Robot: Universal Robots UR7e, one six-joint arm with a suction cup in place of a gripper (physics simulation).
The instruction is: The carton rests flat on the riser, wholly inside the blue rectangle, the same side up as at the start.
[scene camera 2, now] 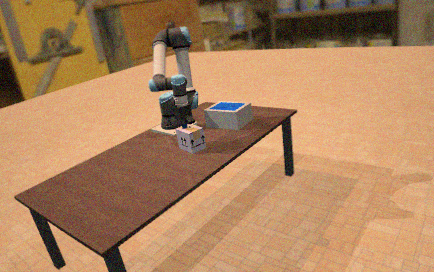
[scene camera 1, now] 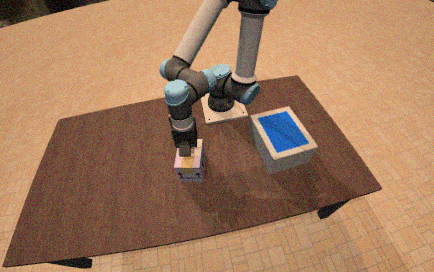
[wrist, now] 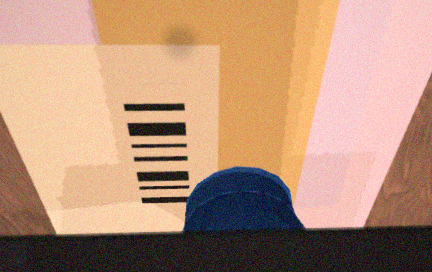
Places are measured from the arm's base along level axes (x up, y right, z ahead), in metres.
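Pixels of known places: hand at its tool point: (scene camera 2: 185,130) (wrist: 237,176); arm's base at its link origin: (scene camera 2: 172,125) (scene camera 1: 221,102).
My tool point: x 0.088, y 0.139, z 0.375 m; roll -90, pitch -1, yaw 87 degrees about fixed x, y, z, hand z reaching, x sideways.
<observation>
For each thing: its top centre in the pictures, then the offset to it from my tool point. Level surfaces: height alone.
- carton at its top centre: (wrist: 217,115) (scene camera 1: 188,152) (scene camera 2: 189,128) dx +0.015, dy -0.007, dz +0.031 m
- brown table at its surface level: dx -0.109 m
- grey riser at its top centre: (scene camera 1: 282,130) (scene camera 2: 227,106) dx +0.011, dy -0.403, dz -0.069 m
- blue rectangle at its top centre: (scene camera 1: 282,130) (scene camera 2: 227,106) dx +0.011, dy -0.403, dz -0.069 m
The carton (scene camera 1: 189,168) (scene camera 2: 191,140) is a small pink box with an orange tape strip, a barcode label on top and arrow marks on its sides. It stands upright on the brown table (scene camera 1: 135,194) (scene camera 2: 135,183), left of the riser. In the wrist view its top (wrist: 252,94) fills the frame. My suction cup (wrist: 242,199) (scene camera 2: 184,126) is right at the carton's top, near the back edge; I cannot tell if it touches. In scene camera 1 the tool body (scene camera 1: 184,149) hides the cup. The grey riser (scene camera 1: 289,159) (scene camera 2: 228,120) bears the blue rectangle (scene camera 1: 282,130) (scene camera 2: 227,106), which is empty.
The arm's base plate (scene camera 1: 224,114) sits on the table between carton and riser, towards the back. The arm's elbow and wrist joints hang over the carton's back side. The table's front edge runs a little in front of the carton.
</observation>
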